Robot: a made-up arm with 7 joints.
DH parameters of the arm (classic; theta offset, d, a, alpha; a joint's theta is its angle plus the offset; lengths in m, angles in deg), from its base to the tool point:
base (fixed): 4.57 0 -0.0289 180
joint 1: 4.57 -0.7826 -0.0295 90
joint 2: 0 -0.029 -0.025 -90
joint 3: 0 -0.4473 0.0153 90
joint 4: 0 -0.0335 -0.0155 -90
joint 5: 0 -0.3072 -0.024 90
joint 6: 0 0.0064 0.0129 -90
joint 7: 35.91 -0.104 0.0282 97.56
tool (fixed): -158.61 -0.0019 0 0
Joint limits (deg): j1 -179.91..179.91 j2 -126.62..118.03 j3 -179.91..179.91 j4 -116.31..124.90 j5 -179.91..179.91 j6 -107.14..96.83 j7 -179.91..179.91
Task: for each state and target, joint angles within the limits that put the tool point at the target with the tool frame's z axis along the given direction. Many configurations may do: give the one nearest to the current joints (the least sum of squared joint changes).
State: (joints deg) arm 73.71 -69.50 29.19 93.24 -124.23 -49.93 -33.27
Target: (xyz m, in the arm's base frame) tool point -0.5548 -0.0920 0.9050 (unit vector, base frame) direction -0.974 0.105 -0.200
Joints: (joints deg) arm 42.53 -82.21 59.10 106.28 -119.72 -56.08 -32.89
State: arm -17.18 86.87 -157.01 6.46 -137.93 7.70 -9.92
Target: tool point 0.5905 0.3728 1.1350 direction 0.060 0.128 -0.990
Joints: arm -33.99 63.94 -179.17 -0.34 -153.83 30.31 24.23
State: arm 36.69 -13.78 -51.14 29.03 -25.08 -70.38 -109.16
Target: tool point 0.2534 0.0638 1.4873 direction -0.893 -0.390 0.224
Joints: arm 27.54 6.33 -57.07 63.60 -22.18 -66.93 -106.66
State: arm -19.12 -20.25 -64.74 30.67 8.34 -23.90 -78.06
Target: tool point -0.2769 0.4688 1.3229 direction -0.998 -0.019 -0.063
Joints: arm 21.50 -34.13 -87.32 66.68 10.17 -25.75 -83.99
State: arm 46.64 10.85 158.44 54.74 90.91 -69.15 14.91
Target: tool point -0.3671 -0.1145 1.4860 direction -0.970 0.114 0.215
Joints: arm 27.02 -1.10 144.76 49.54 94.12 -67.45 27.09
